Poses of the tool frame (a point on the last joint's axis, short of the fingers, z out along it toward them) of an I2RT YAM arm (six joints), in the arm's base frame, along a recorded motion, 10 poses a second.
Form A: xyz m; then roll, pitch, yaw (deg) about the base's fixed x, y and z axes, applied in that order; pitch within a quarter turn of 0, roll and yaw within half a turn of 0.
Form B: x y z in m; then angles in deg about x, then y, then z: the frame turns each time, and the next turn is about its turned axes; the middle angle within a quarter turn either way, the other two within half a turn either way. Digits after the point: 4 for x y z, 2 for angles.
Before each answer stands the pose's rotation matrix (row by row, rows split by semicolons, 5 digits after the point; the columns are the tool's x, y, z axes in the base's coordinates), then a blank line. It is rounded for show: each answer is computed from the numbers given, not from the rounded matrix.
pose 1, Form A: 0.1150 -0.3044 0.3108 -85.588 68.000 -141.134
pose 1, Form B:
-0.29167 0.76805 0.57011; -0.23507 0.52019 -0.82107; -0.92718 -0.37350 0.02882

0.1150 -0.3044 0.3108 87.99 34.76 -110.79
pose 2, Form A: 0.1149 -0.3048 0.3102 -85.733 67.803 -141.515
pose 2, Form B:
-0.29572 0.76905 0.56666; -0.23510 0.51635 -0.82347; -0.92589 -0.37675 0.02811

0.1149 -0.3048 0.3102 88.04 34.52 -111.03
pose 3, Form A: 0.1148 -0.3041 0.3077 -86.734 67.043 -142.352
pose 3, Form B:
-0.30883 0.76268 0.56828; -0.23824 0.51641 -0.82253; -0.92080 -0.38941 0.02222

0.1148 -0.3041 0.3077 88.45 34.63 -112.04
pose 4, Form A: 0.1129 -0.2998 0.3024 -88.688 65.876 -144.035
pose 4, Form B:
-0.33080 0.75194 0.57022; -0.24003 0.51733 -0.82144; -0.91266 -0.40861 0.00936

0.1129 -0.2998 0.3024 89.35 34.77 -113.75
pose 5, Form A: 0.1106 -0.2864 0.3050 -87.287 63.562 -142.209
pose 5, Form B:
-0.35184 0.73582 0.57860; -0.27283 0.51068 -0.81534; -0.89542 -0.44473 0.02107

0.1106 -0.2864 0.3050 88.52 35.35 -115.56
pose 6, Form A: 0.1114 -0.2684 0.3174 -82.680 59.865 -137.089
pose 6, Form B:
-0.36770 0.71501 0.59461; -0.34182 0.49072 -0.80147; -0.86484 -0.49795 0.06397

0.1114 -0.2684 0.3174 85.44 36.48 -117.21
